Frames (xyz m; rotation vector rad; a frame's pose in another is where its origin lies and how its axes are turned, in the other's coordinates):
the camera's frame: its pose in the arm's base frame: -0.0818 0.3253 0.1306 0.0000 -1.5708 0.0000
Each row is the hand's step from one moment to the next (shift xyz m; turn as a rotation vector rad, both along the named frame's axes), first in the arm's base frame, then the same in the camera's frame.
Working: the arm's base frame: its pose in the camera's frame: -0.1306 -0.3253 -0.0818 0.0000 1.5708 0.0000

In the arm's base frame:
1: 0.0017 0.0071 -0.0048 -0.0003 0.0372 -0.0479
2: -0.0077 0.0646 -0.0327 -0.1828 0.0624 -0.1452
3: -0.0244 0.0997 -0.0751 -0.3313 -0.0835 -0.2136
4: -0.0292 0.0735 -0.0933 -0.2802 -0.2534 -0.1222
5: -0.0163 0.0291 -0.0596 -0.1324 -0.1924 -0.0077
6: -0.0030 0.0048 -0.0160 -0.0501 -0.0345 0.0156
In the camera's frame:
1: -0.0048 0.0071 -0.0017 -0.0479 0.0372 0.0003
2: -0.0327 0.0646 0.0077 -0.1452 0.0624 0.1828
3: -0.0751 0.0997 0.0244 -0.2136 -0.0835 0.3313
4: -0.0933 0.0735 0.0292 -0.1222 -0.2534 0.2802
5: -0.0596 0.0291 0.0163 -0.0077 -0.1924 0.1324
6: -0.0160 0.0048 0.0030 0.0156 -0.0345 0.0501

